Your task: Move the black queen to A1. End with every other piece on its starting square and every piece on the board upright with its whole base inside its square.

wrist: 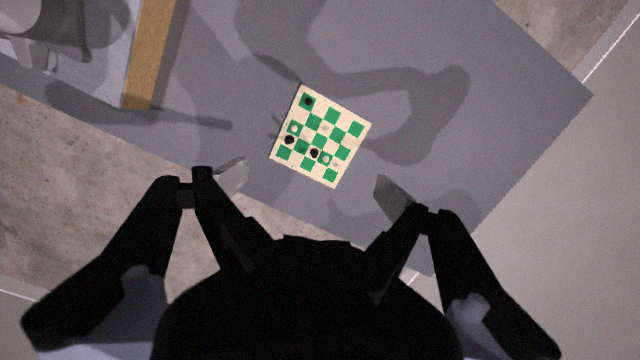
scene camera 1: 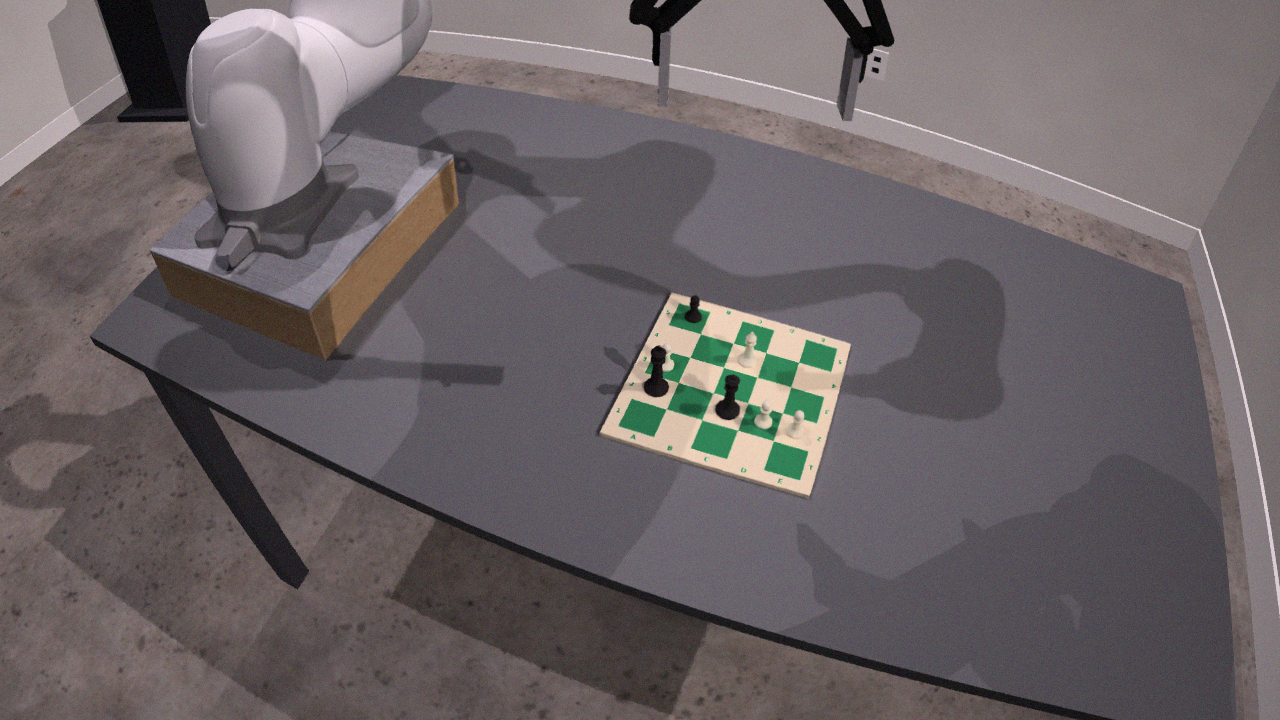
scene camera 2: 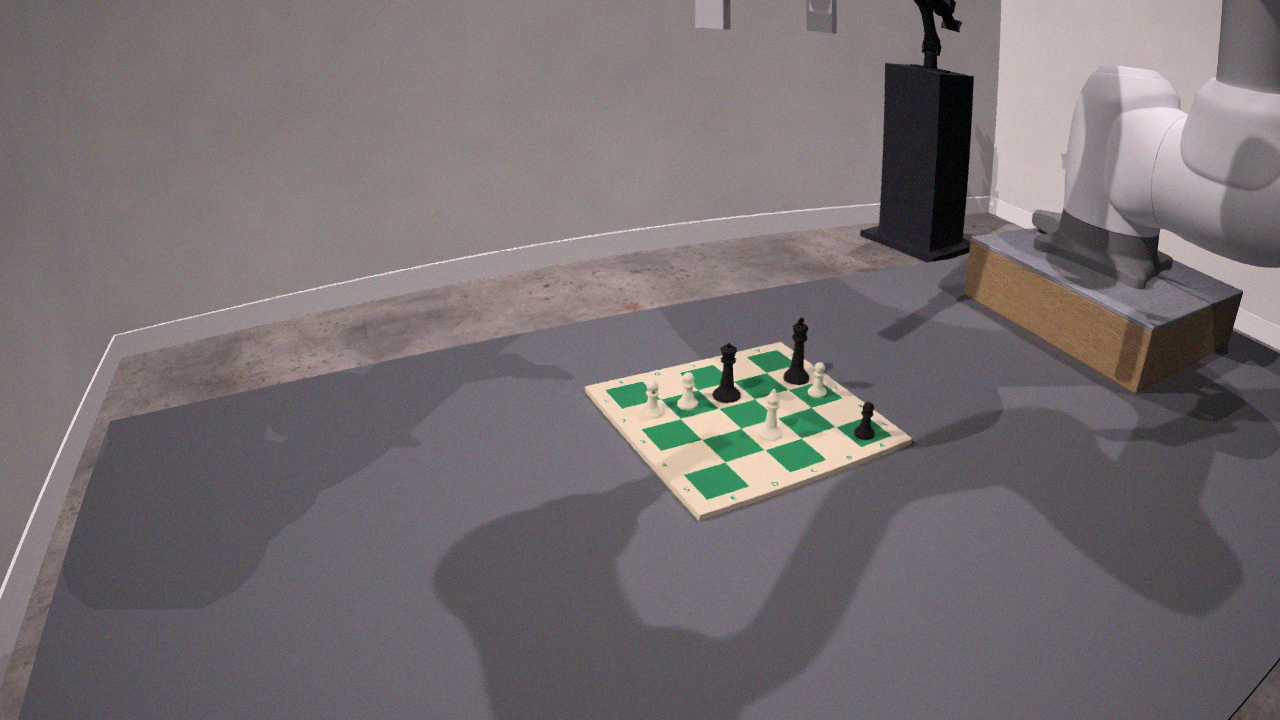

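Seen in the pictures: gripper, between the fingertips: [wrist: 313, 177] [scene camera 1: 755, 104] [scene camera 2: 772, 29]; arm's base, origin of its link: [scene camera 1: 277, 209] [scene camera 2: 1105, 257].
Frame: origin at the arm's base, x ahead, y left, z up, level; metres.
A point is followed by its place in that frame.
The black queen [scene camera 1: 728, 398] @[x 0.603, y -0.150, z -0.055 m] [scene camera 2: 726, 376] @[x 0.608, y -0.143, z -0.056 m] [wrist: 314, 152] @[x 0.603, y -0.139, z -0.041 m] stands upright on C2 of the green and cream board [scene camera 1: 677, 428] @[x 0.557, y -0.179, z -0.079 m] [scene camera 2: 699, 512] @[x 0.734, y -0.024, z -0.079 m] [wrist: 318, 170] @[x 0.632, y -0.194, z -0.079 m]. The green square A1 [scene camera 1: 642, 417] @[x 0.520, y -0.172, z -0.079 m] [scene camera 2: 771, 360] @[x 0.520, y -0.173, z -0.079 m] [wrist: 284, 152] @[x 0.522, y -0.171, z -0.079 m] is bare. The taller black king [scene camera 1: 657, 374] @[x 0.528, y -0.136, z -0.052 m] [scene camera 2: 797, 353] @[x 0.532, y -0.128, z -0.050 m] [wrist: 289, 139] @[x 0.530, y -0.124, z -0.034 m] stands on A2, beside A1. My gripper [scene camera 1: 754, 111] @[x 0.592, y -0.113, z 0.261 m] [scene camera 2: 767, 29] @[x 0.592, y -0.113, z 0.261 m] [wrist: 313, 177] @[x 0.592, y -0.113, z 0.261 m] is open and empty, high above the table and well clear of the pieces. Its upper parts are cut off in both scene views.
White pawns stand on A3 [scene camera 1: 666, 359] @[x 0.533, y -0.101, z -0.065 m] [scene camera 2: 818, 382] @[x 0.535, y -0.095, z -0.065 m], D2 [scene camera 1: 763, 416] @[x 0.641, y -0.158, z -0.065 m] [scene camera 2: 687, 392] @[x 0.645, y -0.152, z -0.064 m] and E2 [scene camera 1: 796, 424] @[x 0.676, y -0.164, z -0.063 m] [scene camera 2: 653, 400] @[x 0.678, y -0.157, z -0.063 m]. A white bishop [scene camera 1: 749, 351] @[x 0.618, y -0.077, z -0.060 m] [scene camera 2: 771, 417] @[x 0.621, y -0.070, z -0.059 m] is on C4, a black pawn [scene camera 1: 693, 309] @[x 0.550, y -0.023, z -0.063 m] [scene camera 2: 864, 421] @[x 0.555, y -0.018, z -0.064 m] on A5. The arm's wooden base block [scene camera 1: 389, 259] @[x 0.174, y -0.016, z -0.054 m] [scene camera 2: 1056, 313] @[x 0.178, y 0.003, z -0.044 m] is beyond the A side.
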